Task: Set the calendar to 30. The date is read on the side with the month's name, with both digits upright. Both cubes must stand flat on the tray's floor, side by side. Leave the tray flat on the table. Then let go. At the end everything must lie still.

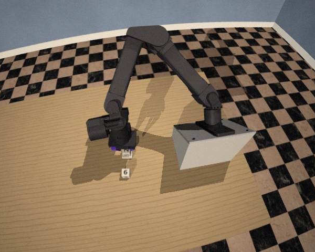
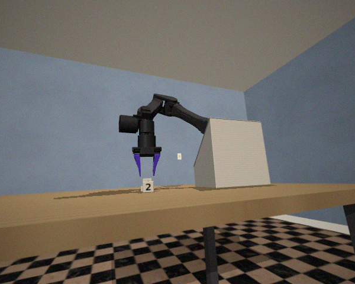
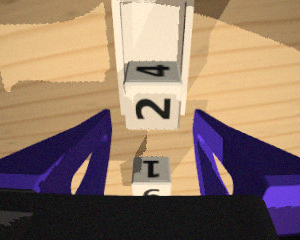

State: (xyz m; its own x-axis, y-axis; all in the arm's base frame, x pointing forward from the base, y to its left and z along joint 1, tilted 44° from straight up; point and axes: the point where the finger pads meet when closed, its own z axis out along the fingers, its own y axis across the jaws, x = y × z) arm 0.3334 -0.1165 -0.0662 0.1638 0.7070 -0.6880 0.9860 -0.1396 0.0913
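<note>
Now: hand 5 cm above the white tray and 2 cm to the left of it.
</note>
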